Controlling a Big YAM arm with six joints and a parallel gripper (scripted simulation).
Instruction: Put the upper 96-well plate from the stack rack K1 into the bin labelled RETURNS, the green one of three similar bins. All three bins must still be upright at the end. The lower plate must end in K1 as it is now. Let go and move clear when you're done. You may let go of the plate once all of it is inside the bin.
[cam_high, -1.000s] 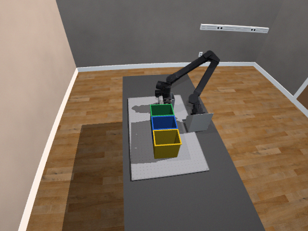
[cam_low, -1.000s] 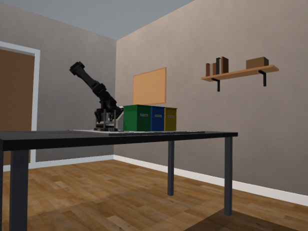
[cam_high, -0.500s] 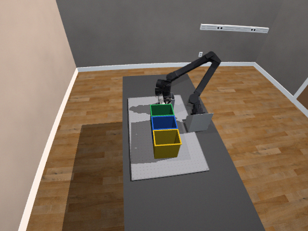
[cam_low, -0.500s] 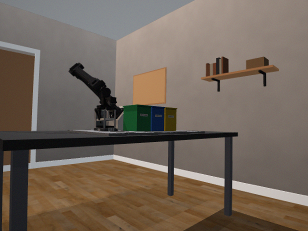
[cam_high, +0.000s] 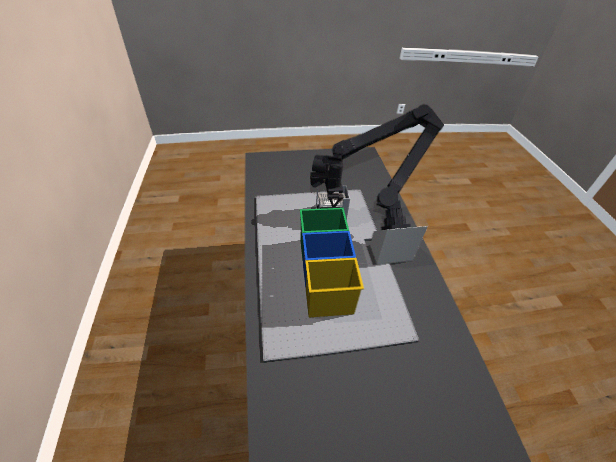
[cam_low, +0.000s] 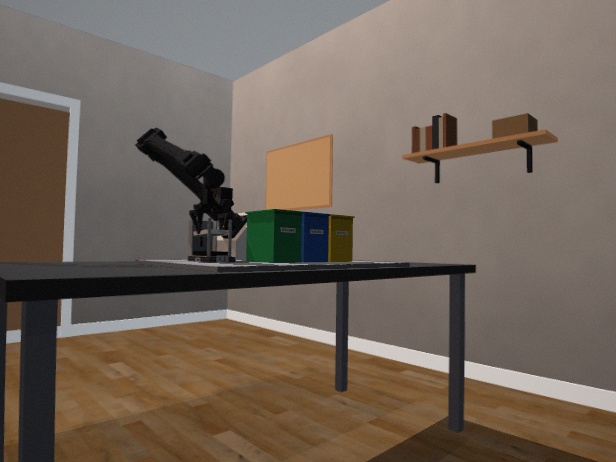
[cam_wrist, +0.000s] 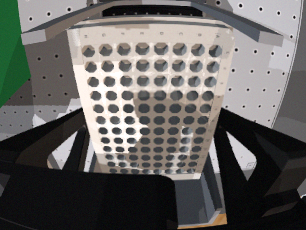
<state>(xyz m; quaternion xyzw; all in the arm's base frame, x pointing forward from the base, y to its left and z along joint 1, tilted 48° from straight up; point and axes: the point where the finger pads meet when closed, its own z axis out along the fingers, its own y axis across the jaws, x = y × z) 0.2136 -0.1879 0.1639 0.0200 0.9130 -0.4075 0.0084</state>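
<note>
Right now the dark plate is 7 cm below my hand. Also, from my hand: blue bin (9 cm ahead, 34 cm to the left, 1 cm below); then white 96-well plate (right at my hand); then green bin (8 cm ahead, 21 cm to the left, 1 cm below).
</note>
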